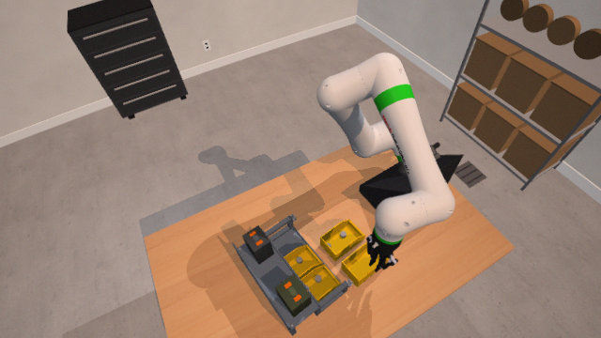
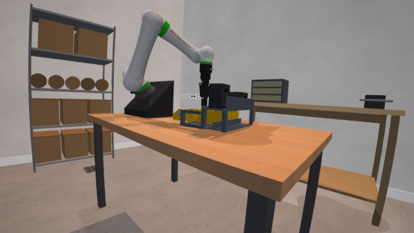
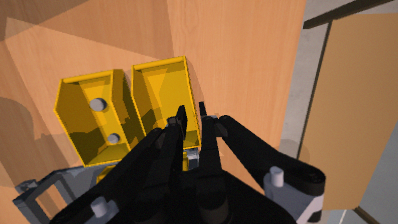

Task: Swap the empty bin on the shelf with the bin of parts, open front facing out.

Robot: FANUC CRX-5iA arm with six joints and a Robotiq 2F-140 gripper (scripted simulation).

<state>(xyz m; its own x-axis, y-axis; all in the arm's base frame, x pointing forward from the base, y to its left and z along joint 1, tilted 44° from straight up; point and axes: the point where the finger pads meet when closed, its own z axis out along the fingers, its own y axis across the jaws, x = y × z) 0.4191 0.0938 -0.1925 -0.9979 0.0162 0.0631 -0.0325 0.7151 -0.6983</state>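
Right now my hand is 21 cm to the left of the grey round part, 12 cm above it and 2 cm past it. Also, from my hand: grey shelf: 25 cm ahead, 20 cm to the right, 6 cm below.
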